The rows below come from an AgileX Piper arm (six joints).
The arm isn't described. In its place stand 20 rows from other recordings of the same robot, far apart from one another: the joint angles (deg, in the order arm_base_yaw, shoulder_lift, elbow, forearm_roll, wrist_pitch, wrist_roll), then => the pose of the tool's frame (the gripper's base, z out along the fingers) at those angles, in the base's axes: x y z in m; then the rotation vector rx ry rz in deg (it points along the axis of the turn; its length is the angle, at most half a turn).
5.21, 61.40, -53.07, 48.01, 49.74, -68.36 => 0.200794, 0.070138, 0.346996, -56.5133, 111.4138, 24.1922
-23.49, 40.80, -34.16, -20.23, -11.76, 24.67 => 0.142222, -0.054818, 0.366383, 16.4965, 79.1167, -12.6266
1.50, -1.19, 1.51, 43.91, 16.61, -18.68 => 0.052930, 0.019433, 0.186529, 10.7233, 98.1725, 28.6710
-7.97, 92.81, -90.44, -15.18, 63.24, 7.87 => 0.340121, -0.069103, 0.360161, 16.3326, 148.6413, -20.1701
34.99, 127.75, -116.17, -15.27, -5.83, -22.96 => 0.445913, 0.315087, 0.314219, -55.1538, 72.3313, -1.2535
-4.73, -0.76, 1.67, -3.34, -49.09, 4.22 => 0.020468, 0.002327, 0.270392, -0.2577, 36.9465, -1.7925
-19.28, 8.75, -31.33, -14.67, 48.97, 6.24 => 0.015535, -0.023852, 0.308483, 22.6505, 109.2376, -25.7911
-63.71, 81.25, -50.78, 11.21, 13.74, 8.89 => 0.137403, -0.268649, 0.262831, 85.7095, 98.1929, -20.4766
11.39, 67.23, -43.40, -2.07, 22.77, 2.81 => 0.234332, 0.045909, 0.277799, -11.6249, 131.1760, 5.4221
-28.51, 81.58, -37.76, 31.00, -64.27, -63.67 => 0.226610, -0.171138, 0.297916, 13.2852, 77.6321, -82.7113
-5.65, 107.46, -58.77, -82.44, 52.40, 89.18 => 0.342907, -0.105745, 0.178267, 39.8713, 125.1696, -60.6711
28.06, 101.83, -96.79, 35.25, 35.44, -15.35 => 0.356804, 0.224706, 0.370133, -26.6621, 121.3106, 45.6759
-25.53, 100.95, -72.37, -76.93, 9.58, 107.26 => 0.364534, -0.190457, 0.273712, 59.4029, 99.0545, -6.2588
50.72, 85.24, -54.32, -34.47, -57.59, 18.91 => 0.170036, 0.276570, 0.353424, -52.7071, 46.8912, 59.1461
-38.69, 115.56, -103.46, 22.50, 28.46, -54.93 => 0.387108, -0.288760, 0.302259, -2.0489, 125.9713, -31.0691
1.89, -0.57, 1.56, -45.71, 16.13, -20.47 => 0.054834, -0.016297, 0.186752, -49.0584, 90.6625, -56.0071
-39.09, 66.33, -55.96, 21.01, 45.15, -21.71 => 0.194618, -0.128304, 0.329581, 31.7992, 132.7681, -3.7697
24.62, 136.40, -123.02, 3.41, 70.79, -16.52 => 0.451988, 0.212750, 0.185745, -58.3634, 158.9569, 6.0378
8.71, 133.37, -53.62, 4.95, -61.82, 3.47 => 0.394015, 0.053361, 0.045180, 0.5136, 103.0640, 6.4608
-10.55, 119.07, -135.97, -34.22, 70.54, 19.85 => 0.433573, -0.129832, 0.410450, 35.5154, 127.1953, -39.2570
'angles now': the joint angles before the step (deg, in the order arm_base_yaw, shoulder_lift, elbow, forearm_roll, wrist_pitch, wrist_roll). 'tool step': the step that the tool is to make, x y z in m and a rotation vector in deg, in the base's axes. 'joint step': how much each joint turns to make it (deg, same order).
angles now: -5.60 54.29 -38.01 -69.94 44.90 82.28
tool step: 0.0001 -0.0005 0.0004 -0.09 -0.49 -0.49
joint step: 0.02 0.09 -0.01 -0.66 0.28 1.02
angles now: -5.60 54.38 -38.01 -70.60 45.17 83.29
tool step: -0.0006 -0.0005 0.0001 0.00 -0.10 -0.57
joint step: 0.01 0.00 0.00 -0.15 0.50 0.39
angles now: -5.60 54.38 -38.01 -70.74 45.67 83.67
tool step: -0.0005 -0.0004 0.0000 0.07 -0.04 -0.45
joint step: -0.02 0.00 -0.01 0.01 0.38 0.22
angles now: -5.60 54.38 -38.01 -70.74 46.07 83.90
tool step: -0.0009 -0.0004 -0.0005 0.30 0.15 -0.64
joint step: -0.01 -0.01 0.01 0.39 0.59 0.02
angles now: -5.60 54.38 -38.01 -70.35 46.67 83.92
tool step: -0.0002 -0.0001 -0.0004 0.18 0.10 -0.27
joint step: 0.02 0.04 0.00 0.21 0.26 0.03
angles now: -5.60 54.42 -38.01 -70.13 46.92 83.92
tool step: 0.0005 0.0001 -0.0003 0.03 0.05 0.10
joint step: 0.02 0.11 0.00 -0.01 -0.10 0.03
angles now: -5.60 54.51 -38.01 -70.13 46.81 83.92
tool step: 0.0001 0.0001 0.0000 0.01 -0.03 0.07
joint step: 0.02 0.00 0.00 -0.01 -0.06 0.02
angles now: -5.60 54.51 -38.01 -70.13 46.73 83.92
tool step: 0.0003 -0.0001 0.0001 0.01 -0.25 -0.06
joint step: -0.02 0.06 0.00 -0.24 -0.07 0.41
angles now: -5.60 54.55 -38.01 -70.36 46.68 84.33
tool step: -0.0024 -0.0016 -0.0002 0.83 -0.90 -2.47
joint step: 0.01 0.00 0.00 0.00 1.84 2.06
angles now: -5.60 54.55 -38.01 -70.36 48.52 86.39
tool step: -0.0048 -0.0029 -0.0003 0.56 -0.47 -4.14
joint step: 0.03 0.00 -0.01 0.00 3.59 2.23
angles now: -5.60 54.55 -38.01 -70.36 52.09 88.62
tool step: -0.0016 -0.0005 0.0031 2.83 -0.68 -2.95
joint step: 0.00 0.25 -1.54 3.36 2.51 0.05
